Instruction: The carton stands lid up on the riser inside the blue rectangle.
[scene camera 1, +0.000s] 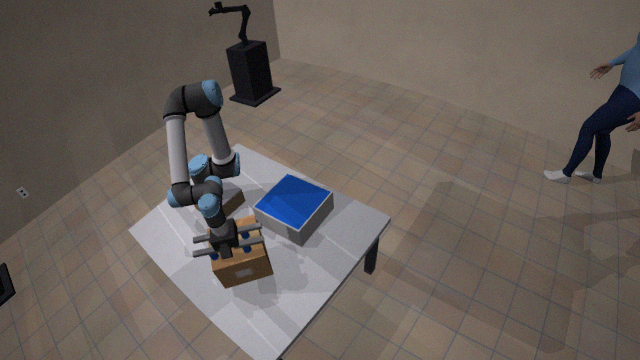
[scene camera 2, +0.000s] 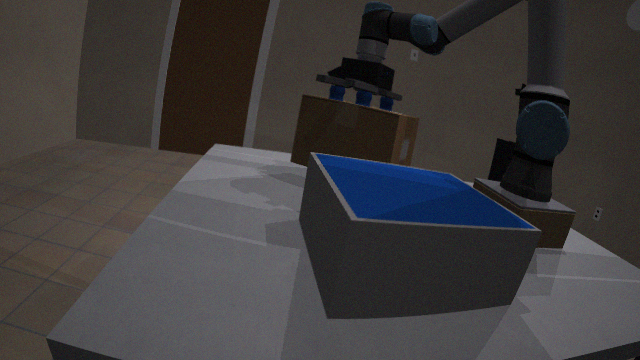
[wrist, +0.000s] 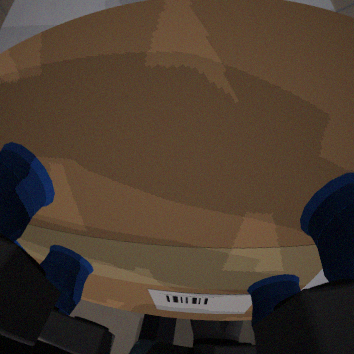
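Observation:
The brown carton (scene camera 1: 243, 265) (scene camera 2: 348, 129) (wrist: 175, 140) hangs lid up a little above the grey table (scene camera 1: 268, 322) (scene camera 2: 178, 268), near its front left part. A barcode label shows on its side. My gripper (scene camera 1: 228, 246) (scene camera 2: 360, 96) (wrist: 168, 242) sits on the lid with its blue suction cups pressed on, and holds the carton. The grey riser (scene camera 1: 313, 223) (scene camera 2: 416, 268) stands to the carton's right, apart from it. Its top is the blue rectangle (scene camera 1: 293, 201) (scene camera 2: 411, 196), which is bare.
The arm's base stands on a brown block (scene camera 1: 232, 198) (scene camera 2: 536, 219) at the table's back edge. A person (scene camera 1: 608, 116) walks at the far right of the room. A black pedestal (scene camera 1: 249, 71) with another arm stands at the back.

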